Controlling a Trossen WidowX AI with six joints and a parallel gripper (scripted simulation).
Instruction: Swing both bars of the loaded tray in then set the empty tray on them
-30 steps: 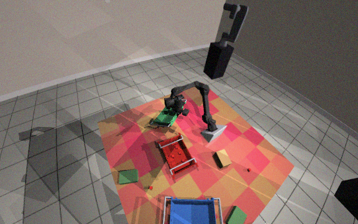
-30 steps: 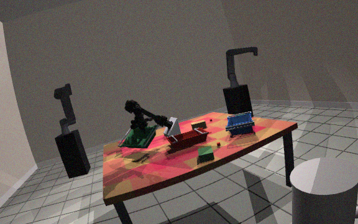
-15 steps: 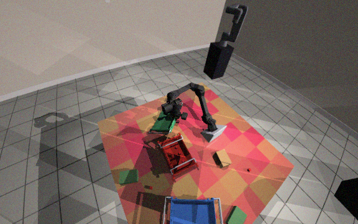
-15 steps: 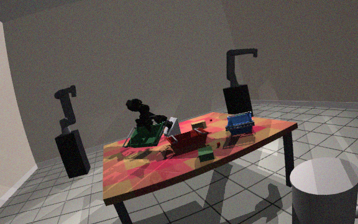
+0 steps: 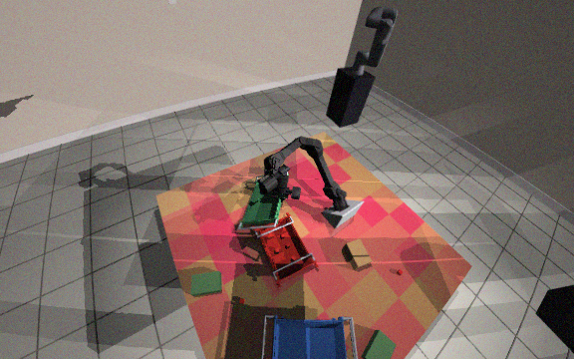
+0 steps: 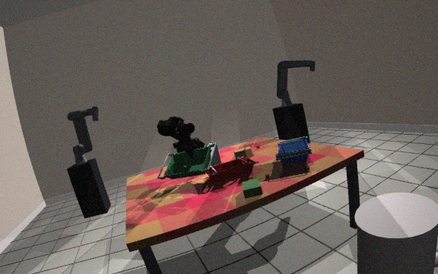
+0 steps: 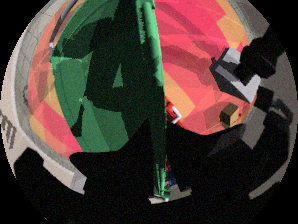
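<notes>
My gripper tip is now 7 cm short of the green tray and 5 cm to the left of it. From my gripper tip the other things lie so: tan block (24 cm behind, 38 cm to the left, 11 cm below).
</notes>
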